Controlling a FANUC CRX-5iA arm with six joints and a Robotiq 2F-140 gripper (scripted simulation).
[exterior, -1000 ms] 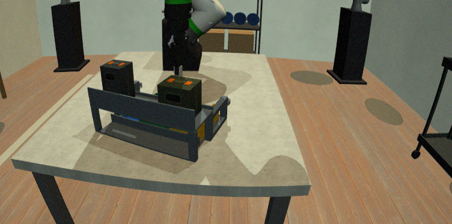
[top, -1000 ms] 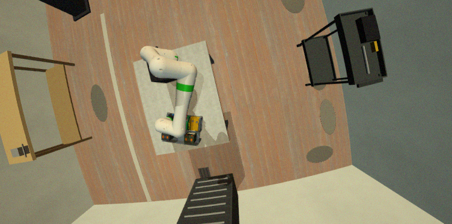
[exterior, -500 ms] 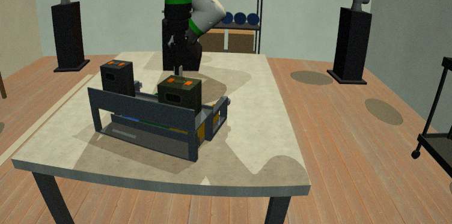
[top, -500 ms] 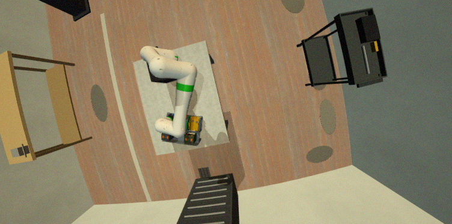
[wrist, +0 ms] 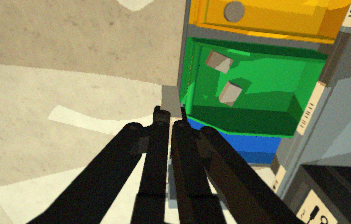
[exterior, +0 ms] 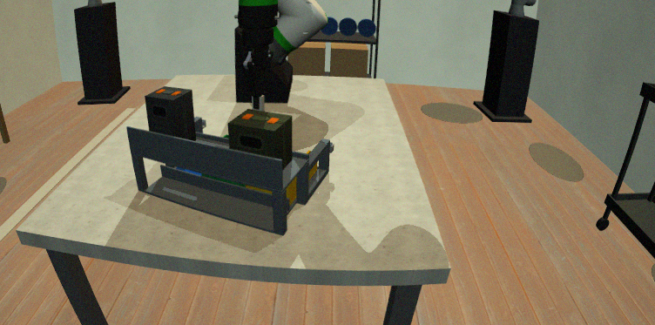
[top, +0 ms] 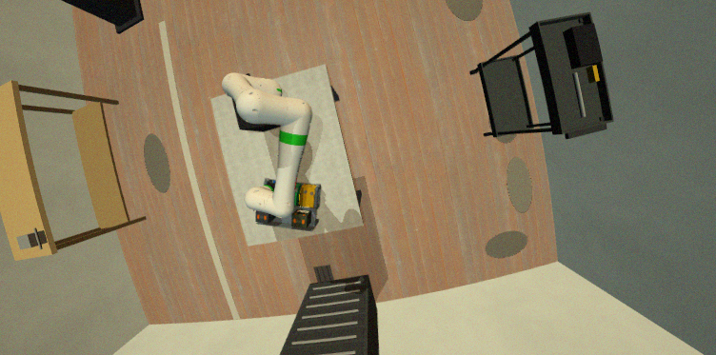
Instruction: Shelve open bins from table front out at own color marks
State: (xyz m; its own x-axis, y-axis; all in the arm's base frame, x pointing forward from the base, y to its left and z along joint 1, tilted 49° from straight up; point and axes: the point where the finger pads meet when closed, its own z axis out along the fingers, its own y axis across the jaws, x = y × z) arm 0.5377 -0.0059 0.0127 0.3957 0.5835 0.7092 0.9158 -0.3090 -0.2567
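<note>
The green bin lies 100 mm ahead of my hand, 40 mm to the right of it and 90 mm below it. The rest, counted from my hand: yellow bin 150 mm ahead, 60 mm to the left, 90 mm below.
</note>
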